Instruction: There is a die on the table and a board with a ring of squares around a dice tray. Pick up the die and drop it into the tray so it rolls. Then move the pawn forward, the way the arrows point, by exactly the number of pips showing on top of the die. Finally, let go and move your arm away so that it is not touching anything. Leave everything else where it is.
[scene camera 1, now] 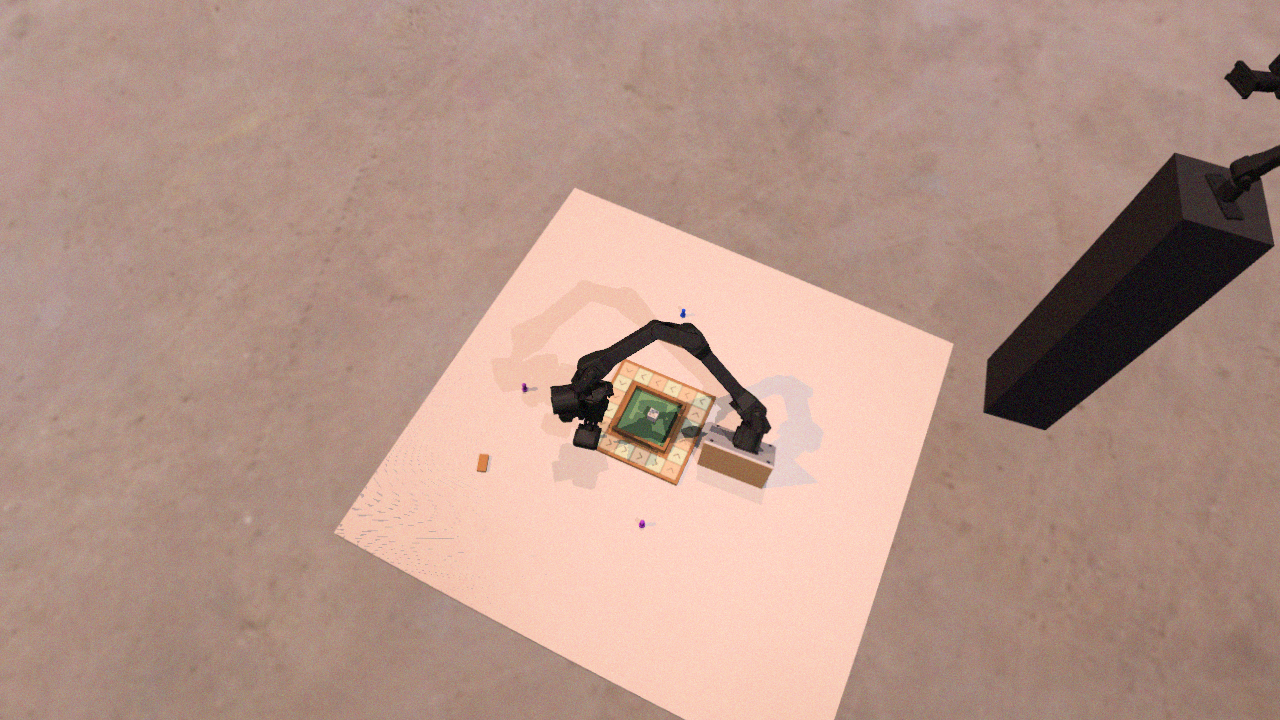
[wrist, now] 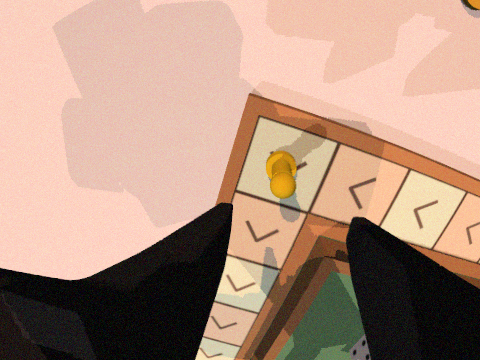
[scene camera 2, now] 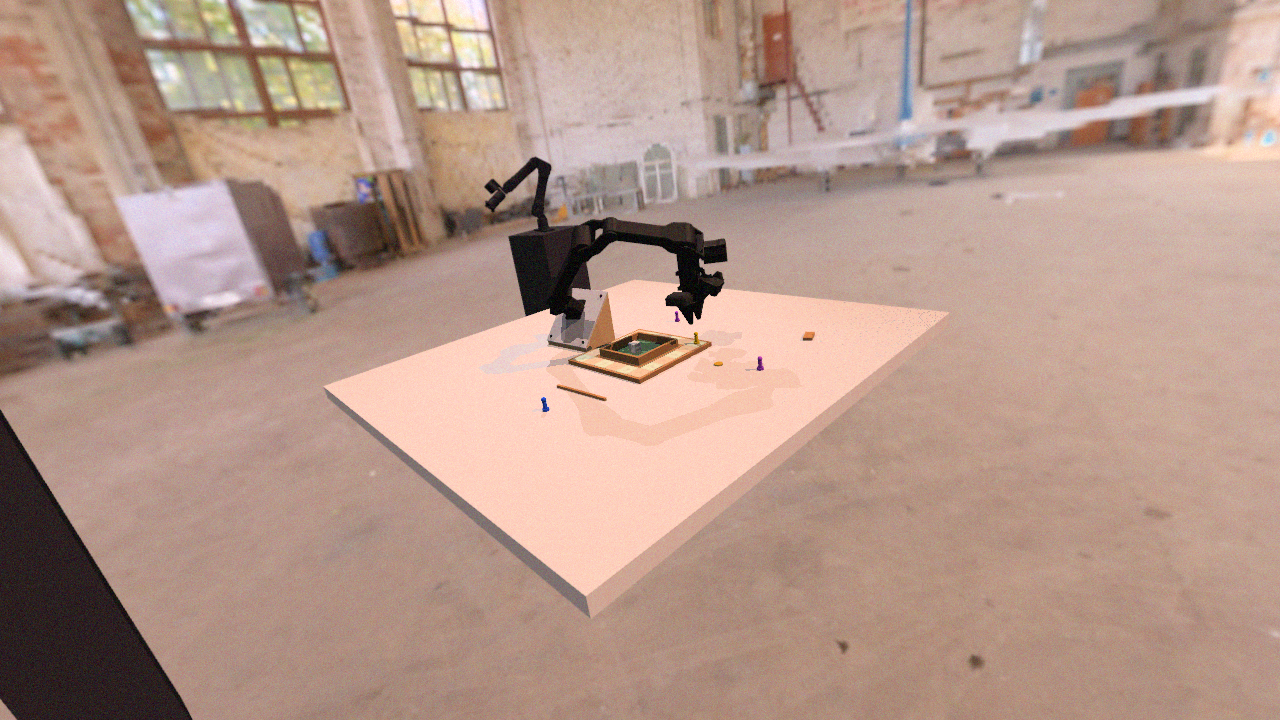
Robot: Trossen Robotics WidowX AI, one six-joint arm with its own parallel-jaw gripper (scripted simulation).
Labels:
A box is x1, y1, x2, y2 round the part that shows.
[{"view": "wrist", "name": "my gripper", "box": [0, 203, 479, 359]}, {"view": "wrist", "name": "yellow pawn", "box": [267, 151, 296, 198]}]

